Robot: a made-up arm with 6 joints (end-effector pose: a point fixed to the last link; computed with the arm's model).
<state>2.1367 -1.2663 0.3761 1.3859 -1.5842 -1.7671</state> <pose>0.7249 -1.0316 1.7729 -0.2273 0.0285 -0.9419 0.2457</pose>
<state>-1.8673 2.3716 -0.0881 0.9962 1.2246 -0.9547</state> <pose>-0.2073 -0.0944 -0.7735 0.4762 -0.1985 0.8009 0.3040</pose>
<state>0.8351 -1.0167 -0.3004 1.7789 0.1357 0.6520</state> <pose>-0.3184 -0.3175 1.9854 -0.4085 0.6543 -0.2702 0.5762</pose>
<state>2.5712 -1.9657 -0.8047 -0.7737 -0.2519 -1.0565</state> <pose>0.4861 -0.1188 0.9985 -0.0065 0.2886 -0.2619 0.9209</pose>
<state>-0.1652 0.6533 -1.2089 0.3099 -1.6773 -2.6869</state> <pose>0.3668 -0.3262 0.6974 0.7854 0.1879 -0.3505 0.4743</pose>
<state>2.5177 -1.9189 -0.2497 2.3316 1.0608 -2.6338</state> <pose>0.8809 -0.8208 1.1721 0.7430 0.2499 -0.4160 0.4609</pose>
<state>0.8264 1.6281 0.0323 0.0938 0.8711 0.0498</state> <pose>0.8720 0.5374 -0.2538 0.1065 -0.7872 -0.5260 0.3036</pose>
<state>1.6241 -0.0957 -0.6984 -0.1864 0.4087 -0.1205</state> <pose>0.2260 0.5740 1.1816 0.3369 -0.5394 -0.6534 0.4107</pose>
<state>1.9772 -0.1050 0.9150 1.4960 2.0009 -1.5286</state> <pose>-0.0771 0.1111 2.5322 0.8893 0.3770 0.0309 0.2573</pose>
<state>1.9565 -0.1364 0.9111 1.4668 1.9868 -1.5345</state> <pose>-0.0474 0.0632 2.5363 0.8917 0.3787 0.0181 0.2472</pose>
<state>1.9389 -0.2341 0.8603 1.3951 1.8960 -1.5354</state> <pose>0.0204 -0.0585 2.5329 0.8895 0.3936 -0.0360 0.2292</pose>
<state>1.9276 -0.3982 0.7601 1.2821 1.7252 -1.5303</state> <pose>0.1219 -0.2470 2.4987 0.8726 0.4220 -0.1299 0.2090</pose>
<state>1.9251 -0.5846 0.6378 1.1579 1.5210 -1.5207</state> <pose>0.2286 -0.4396 2.4221 0.8364 0.4542 -0.2341 0.1985</pose>
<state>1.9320 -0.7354 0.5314 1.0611 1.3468 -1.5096</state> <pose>0.3106 -0.5714 2.3337 0.7947 0.4772 -0.3162 0.2018</pose>
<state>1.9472 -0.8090 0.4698 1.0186 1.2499 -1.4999</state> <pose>0.3526 -0.6174 2.2828 0.7684 0.4856 -0.3591 0.2115</pose>
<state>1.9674 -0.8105 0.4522 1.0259 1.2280 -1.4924</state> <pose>0.3593 -0.5978 2.2812 0.7628 0.4833 -0.3686 0.2204</pose>
